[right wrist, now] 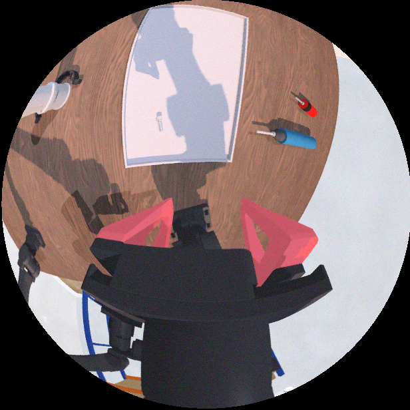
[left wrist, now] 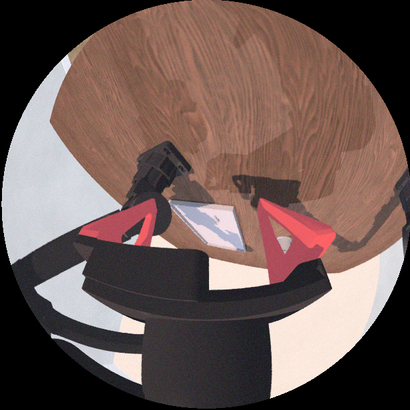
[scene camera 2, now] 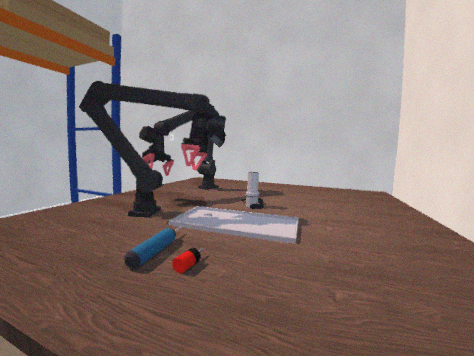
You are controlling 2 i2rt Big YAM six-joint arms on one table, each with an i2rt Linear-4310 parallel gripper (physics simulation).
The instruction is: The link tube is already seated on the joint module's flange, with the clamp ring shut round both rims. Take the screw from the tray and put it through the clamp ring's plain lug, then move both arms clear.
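Pixels of known places: right gripper, fingertip midpoint: [scene camera 2: 191,168]; left arm's base, origin of the base link: [scene camera 2: 208,187]; right arm's base, origin of the base link: [scene camera 2: 145,212].
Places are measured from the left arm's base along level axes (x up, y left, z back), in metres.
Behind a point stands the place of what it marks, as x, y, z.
Observation:
The small grey screw [right wrist: 159,119] lies on the pale flat tray [right wrist: 183,88], near its end closest to the arms; in the scene view it is a speck [scene camera 2: 208,213] @[0.008, -0.449, -0.474] on the tray [scene camera 2: 235,224] @[0.004, -0.456, -0.617]. The grey link tube [scene camera 2: 252,189] @[0.083, -0.204, -0.505] stands upright behind the tray, with the black clamp ring [scene camera 2: 257,204] @[0.020, -0.211, -0.542] at its foot. The tube [right wrist: 47,99] and ring [right wrist: 68,76] also show in the right wrist view. My right gripper [scene camera 2: 193,155] hangs high above the table behind the tray, open and empty. My left gripper [scene camera 2: 158,162] is beside it, wide open and empty.
A blue-handled screwdriver [scene camera 2: 151,246] @[0.034, -0.785, -0.636] and a short red-handled one [scene camera 2: 186,260] @[0.028, -0.762, -0.737] lie on the table in front of the tray. A blue and orange shelf rack [scene camera 2: 91,114] stands behind the arms at the left. A wall runs along the right.

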